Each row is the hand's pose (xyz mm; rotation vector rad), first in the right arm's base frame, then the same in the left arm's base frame.
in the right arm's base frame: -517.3 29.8 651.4 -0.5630 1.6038 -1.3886
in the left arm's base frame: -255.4 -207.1 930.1 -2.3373 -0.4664 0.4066
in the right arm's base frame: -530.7 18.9 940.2 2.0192 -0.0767 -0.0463
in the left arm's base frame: -391.0 -48.0 1130.2 -0.0361 2.2200 0.7344
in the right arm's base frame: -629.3 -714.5 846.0 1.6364 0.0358 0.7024
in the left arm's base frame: 56.5 504.6 904.4 -0.1063 2.7061 1.3472
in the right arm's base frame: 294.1 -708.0 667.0 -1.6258 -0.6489 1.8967
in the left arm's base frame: -526.4 532.3 166.7 -0.4224 0.6292 -1.2835
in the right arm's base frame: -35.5 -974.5 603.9 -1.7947 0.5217 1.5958
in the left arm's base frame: -134.7 677.4 262.2 0.5641 0.6652 -1.0731
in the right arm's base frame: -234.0 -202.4 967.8 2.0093 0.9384 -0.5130
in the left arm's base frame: -523.0 193.2 880.9 -0.9814 2.0256 0.0856
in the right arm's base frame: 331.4 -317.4 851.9 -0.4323 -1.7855 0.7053
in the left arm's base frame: -823.7 306.7 387.9 -1.6212 0.1800 -2.5343
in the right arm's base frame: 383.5 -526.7 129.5 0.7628 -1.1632 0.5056
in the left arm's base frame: -392.8 109.9 -198.6 0.9845 1.3640 2.2879
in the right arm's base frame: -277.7 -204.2 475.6 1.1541 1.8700 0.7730
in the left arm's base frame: -234.5 -70.1 578.2 1.7867 -1.9843 -0.1521
